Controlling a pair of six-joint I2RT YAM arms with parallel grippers.
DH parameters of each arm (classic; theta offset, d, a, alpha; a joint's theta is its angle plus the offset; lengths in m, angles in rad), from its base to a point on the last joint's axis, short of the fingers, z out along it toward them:
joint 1: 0 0.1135 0.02 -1.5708
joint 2: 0 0 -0.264 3.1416
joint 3: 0.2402 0 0.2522 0
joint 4: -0.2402 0 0.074 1.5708
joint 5: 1.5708 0 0 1.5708
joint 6: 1.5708 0.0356 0 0
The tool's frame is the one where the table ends.
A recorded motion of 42 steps. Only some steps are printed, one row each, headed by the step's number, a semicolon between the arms.
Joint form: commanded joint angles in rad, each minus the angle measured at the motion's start. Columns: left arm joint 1, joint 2, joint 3, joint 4, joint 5, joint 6; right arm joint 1, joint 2, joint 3, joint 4, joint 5, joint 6.
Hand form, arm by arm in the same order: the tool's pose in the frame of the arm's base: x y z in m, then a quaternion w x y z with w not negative. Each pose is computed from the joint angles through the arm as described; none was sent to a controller.
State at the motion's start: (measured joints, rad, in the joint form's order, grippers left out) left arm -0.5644 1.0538 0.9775 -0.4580 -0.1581 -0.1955; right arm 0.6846 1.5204 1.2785 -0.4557 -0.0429 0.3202
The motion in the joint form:
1: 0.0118 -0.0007 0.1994 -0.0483 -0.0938 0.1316; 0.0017 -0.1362 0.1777 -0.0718 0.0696 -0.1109
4: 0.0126 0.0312 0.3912 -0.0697 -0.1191 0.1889; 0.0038 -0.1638 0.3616 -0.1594 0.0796 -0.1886
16: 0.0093 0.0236 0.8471 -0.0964 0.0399 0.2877; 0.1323 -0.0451 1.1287 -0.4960 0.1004 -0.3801
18: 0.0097 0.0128 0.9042 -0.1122 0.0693 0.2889; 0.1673 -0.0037 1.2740 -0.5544 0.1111 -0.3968
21: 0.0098 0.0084 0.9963 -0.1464 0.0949 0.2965; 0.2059 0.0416 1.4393 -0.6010 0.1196 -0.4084
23: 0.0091 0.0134 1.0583 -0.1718 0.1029 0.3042; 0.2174 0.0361 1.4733 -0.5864 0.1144 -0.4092
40: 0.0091 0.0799 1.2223 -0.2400 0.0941 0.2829; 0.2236 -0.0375 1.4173 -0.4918 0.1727 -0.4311
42: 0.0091 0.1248 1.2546 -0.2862 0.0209 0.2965; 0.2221 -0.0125 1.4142 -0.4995 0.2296 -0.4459
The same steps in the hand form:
1: 0.1967 -0.1109 0.3922 0.56077 0.13065 0.81465 -0.06931; 0.2400 0.1954 0.4022 0.48188 -0.19357 0.82608 0.21890
4: 0.1926 -0.1071 0.4470 0.61628 0.12817 0.77444 -0.06344; 0.2216 0.1806 0.4619 0.53845 -0.21344 0.78556 0.21774
16: 0.1222 -0.0709 0.5775 0.75860 0.15862 0.61620 -0.14020; 0.1399 0.1460 0.6065 0.65784 -0.28477 0.65482 0.23951
18: 0.1062 -0.0621 0.5906 0.77280 0.16261 0.59397 -0.15342; 0.1260 0.1402 0.6212 0.67161 -0.29050 0.63466 0.24852
21: 0.0849 -0.0499 0.6076 0.79011 0.16592 0.56708 -0.16318; 0.1094 0.1308 0.6367 0.69196 -0.29018 0.60537 0.26554
23: 0.0735 -0.0433 0.6170 0.79916 0.16696 0.55335 -0.16513; 0.1003 0.1228 0.6441 0.70604 -0.28542 0.58517 0.27860
40: 0.0661 -0.0383 0.6355 0.80590 0.15357 0.54485 -0.17345; 0.0848 0.1012 0.6556 0.74590 -0.25064 0.55420 0.27143
42: 0.0809 -0.0445 0.6333 0.79410 0.13723 0.57481 -0.14206; 0.0953 0.1110 0.6513 0.74337 -0.24188 0.57417 0.24335

